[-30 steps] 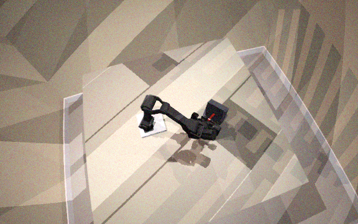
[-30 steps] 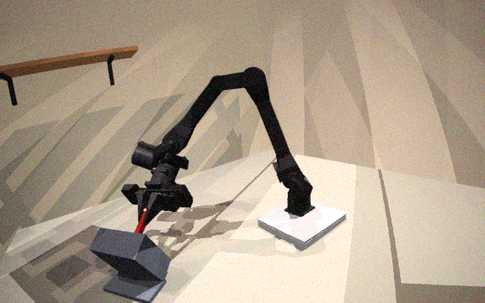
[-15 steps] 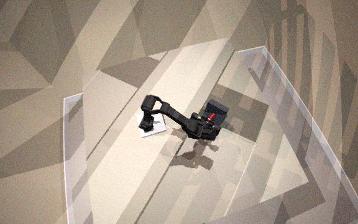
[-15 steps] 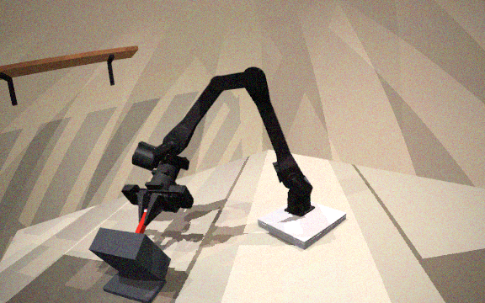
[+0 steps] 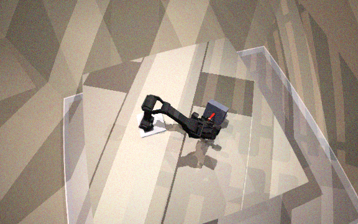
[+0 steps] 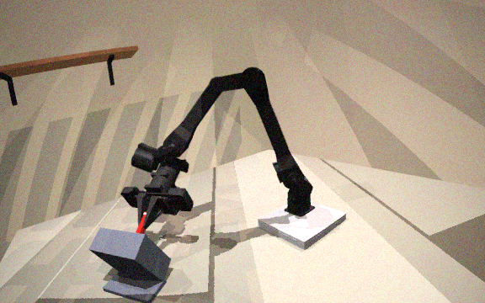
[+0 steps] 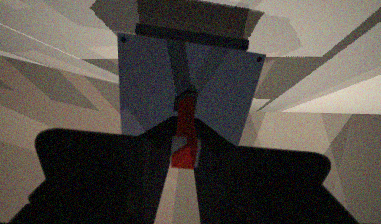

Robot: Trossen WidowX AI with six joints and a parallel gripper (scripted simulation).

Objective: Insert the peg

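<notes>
Now: gripper tip 50 mm short of the blue-grey sloped panel, 40 mm to the right of it and 30 mm above it. From my gripper tip the other things lie so: red peg (10 mm behind, 10 mm to the right, 10 mm above).
</notes>
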